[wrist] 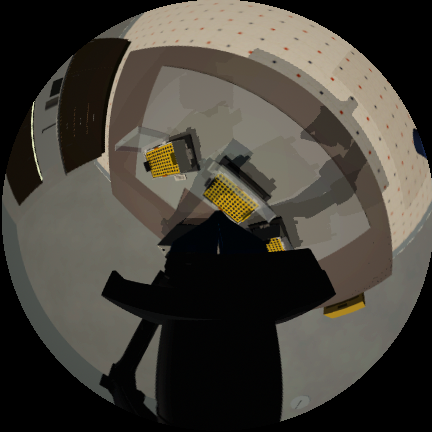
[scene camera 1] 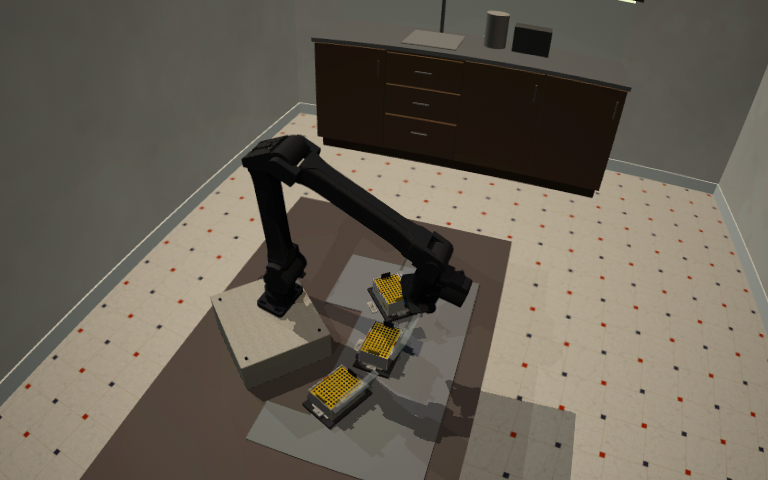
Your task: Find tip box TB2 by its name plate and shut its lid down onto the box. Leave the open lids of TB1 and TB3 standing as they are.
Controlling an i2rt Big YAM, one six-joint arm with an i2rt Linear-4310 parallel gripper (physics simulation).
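Places are measured from the arm's base along level axes (x ahead, y left, z up), in centimetres.
Pixels of known places: gripper, fingertip midpoint: [wrist: 217, 215] [scene camera 1: 411, 308]; arm's base, origin of the base link: [scene camera 1: 280, 297].
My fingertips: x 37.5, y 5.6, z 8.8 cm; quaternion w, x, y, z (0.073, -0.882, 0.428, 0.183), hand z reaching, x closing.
Observation:
Ahead of a thing's pixels: the offset from my fingertips to its top centre. "spot": to the spot under its first point. Level surfaces: height alone.
TB2 @[dx -7.3, dy -1.5, dz -13.1 cm] [scene camera 1: 380, 341] [wrist: 231, 197], the middle box with a yellow perforated top, has its clear lid @[spot: dx +1.2, dy -0.9, dz -7.6 cm] [wrist: 246, 186] standing open along its far side in the wrist view. TB3 @[dx -13.2, dy +18.8, dz -13.1 cm] [scene camera 1: 389, 289] [wrist: 162, 160] has its clear lid [wrist: 141, 139] open; the arm partly covers this box in the scene view. TB1 @[dx -10.3, dy -21.3, dz -13.1 cm] [scene camera 1: 336, 388] [wrist: 275, 245] has its clear lid [scene camera 1: 367, 378] up; the gripper partly covers it in the wrist view. Name plates are too small to read. My gripper [wrist: 217, 215] is shut and empty, its tips overlapping TB2's near edge in the wrist view. Their height is unclear.
The boxes stand on a pale grey sheet @[dz -20.5 cm] [scene camera 1: 314, 444] over a brown mat @[dz -20.8 cm] [scene camera 1: 169, 418]. The arm's base block [scene camera 1: 271, 345] is left of them. A dark cabinet [scene camera 1: 498, 118] stands at the back. A yellow object [wrist: 345, 306] is at the lower right of the wrist view.

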